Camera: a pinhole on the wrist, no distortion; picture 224 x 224 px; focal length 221.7 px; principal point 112.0 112.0 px. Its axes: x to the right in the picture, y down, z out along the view. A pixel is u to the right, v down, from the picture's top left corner.
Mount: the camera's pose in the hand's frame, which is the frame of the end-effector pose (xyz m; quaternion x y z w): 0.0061 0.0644 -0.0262 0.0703 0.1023 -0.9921 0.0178
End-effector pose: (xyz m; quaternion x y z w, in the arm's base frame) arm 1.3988 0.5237 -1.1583 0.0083 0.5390 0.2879 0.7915
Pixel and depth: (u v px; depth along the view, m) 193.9 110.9 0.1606
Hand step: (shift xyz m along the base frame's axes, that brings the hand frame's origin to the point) 0.0713 0.0272 0.1239
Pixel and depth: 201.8 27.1 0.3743
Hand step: 0.1881 0.1122 0.3555
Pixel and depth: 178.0 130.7 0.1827
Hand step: 0.0972 0.0171 0.1230
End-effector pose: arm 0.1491 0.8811 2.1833 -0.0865 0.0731 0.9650 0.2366
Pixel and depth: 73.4 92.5 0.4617
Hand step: -0.0817 0.0799 0.4265
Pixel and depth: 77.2 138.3 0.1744
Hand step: -0.0322 0.0228 0.1377
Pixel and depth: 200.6 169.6 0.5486
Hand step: 0.2743 0.1263 0.4709
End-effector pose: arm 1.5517 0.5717 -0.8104 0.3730 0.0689 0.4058 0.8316
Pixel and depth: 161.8 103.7 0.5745
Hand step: 0.1048 -0.4511 0.3062
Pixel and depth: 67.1 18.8 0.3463
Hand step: 0.0740 -0.1275 0.3451
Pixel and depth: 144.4 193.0 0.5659
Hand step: 0.2611 -0.4685 0.1342
